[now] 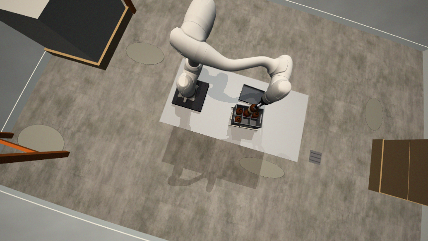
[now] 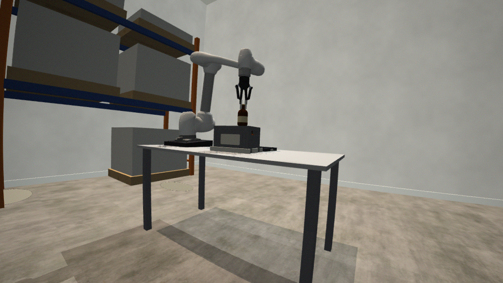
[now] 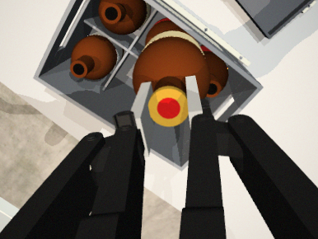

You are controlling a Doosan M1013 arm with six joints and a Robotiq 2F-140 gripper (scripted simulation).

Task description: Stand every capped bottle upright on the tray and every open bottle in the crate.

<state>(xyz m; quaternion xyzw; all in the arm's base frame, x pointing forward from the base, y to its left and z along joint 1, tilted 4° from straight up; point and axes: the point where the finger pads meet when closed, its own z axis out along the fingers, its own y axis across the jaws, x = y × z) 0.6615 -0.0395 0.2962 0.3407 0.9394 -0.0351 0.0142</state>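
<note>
The capped bottle lies 7 cm below my hand. Round my hand: open bottle: 25 cm below, 7 cm ahead; then dark grey crate: 26 cm below, 5 cm to the right, 1 cm behind; then flat tray: 33 cm below, 22 cm to the left, 1 cm ahead.
</note>
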